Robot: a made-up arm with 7 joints. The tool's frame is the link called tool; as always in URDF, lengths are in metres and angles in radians. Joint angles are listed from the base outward.
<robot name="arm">
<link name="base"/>
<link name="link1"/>
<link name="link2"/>
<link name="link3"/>
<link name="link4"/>
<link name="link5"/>
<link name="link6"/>
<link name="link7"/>
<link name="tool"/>
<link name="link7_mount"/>
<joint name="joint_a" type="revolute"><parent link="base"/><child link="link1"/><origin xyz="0 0 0.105"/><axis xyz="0 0 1"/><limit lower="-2.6" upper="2.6"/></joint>
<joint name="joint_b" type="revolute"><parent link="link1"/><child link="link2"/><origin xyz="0.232 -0.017 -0.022"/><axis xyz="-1 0 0"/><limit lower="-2.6" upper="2.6"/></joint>
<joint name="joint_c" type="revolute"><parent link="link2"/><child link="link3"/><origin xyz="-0.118 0.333 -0.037"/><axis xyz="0 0 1"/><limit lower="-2.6" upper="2.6"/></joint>
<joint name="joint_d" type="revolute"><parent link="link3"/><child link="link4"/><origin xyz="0.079 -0.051 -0.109"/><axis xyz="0 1 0"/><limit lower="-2.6" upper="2.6"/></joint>
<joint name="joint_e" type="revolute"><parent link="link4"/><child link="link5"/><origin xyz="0.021 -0.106 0.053"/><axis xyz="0 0 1"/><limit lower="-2.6" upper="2.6"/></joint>
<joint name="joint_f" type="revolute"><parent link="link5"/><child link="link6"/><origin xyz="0.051 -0.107 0.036"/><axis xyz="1 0 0"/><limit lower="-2.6" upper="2.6"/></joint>
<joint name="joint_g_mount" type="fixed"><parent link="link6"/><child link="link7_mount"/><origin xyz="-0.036 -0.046 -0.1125"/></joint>
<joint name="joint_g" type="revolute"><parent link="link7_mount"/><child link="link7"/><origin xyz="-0.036 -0.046 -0.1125"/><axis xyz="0 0 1"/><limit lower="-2.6" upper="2.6"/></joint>
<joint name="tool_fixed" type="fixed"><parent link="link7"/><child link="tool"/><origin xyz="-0.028 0 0.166"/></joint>
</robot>
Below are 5 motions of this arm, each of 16 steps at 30 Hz.
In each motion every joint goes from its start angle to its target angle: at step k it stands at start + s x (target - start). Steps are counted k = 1, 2, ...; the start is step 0. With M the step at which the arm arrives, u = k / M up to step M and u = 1 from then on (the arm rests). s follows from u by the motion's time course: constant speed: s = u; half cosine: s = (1 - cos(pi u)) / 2; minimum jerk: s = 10 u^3 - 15 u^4 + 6 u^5.
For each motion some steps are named. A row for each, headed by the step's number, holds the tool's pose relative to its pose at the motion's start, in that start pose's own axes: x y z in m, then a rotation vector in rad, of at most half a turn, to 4 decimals.
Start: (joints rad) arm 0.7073 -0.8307 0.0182 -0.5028 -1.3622 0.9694 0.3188
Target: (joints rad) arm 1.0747 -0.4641 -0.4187 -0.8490 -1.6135 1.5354 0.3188
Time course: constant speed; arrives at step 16
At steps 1, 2, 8, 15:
1: -0.0029 -0.0060 0.0039 0.0248 -0.0362 0.0137
2: -0.0052 -0.0117 0.0080 0.0513 -0.0715 0.0292
8: -0.0086 -0.0410 0.0364 0.2470 -0.2628 0.1538
15: 0.0044 -0.0597 0.0780 0.5584 -0.4276 0.3380

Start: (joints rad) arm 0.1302 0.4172 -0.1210 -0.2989 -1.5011 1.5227 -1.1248
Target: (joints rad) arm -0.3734 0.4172 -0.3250 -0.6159 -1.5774 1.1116 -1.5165
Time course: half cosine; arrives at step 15
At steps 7, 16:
7: 0.0385 0.0142 0.0073 0.2517 -0.2418 -0.0932
16: 0.0783 0.0239 0.0249 0.6209 -0.4668 -0.2072

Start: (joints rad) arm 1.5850 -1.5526 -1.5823 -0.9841 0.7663 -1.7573 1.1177
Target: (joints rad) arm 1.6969 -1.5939 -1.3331 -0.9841 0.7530 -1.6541 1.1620
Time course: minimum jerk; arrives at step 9
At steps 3, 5, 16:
3: 0.0151 -0.0039 -0.0110 -0.0165 -0.0636 -0.0134
5: 0.0450 -0.0130 -0.0288 -0.0484 -0.1849 -0.0334
16: 0.0770 -0.0241 -0.0430 -0.0815 -0.3093 -0.0472

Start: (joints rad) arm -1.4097 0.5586 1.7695 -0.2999 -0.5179 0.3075 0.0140
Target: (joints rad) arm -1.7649 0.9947 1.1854 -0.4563 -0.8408 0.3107 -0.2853
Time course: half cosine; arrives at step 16
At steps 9, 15, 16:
9: -0.2560 -0.0511 -0.0302 -0.1209 -0.1194 -0.9001
15: -0.4000 -0.0095 -0.0443 -0.2648 -0.2174 -1.4485
16: -0.4030 -0.0079 -0.0446 -0.2691 -0.2202 -1.4613

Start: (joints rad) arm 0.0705 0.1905 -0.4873 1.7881 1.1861 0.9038 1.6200
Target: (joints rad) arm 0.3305 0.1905 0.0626 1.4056 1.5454 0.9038 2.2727
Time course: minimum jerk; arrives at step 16
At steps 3, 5, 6, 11, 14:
3: 0.0060 -0.0037 0.0046 0.0279 0.0318 0.0161
5: 0.0224 -0.0156 0.0152 0.1122 0.1100 0.0583
6: 0.0340 -0.0261 0.0212 0.1812 0.1594 0.0878
11: 0.0872 -0.1095 0.0237 0.6716 0.2941 0.2222
14: 0.0953 -0.1391 0.0135 0.8375 0.2774 0.2460

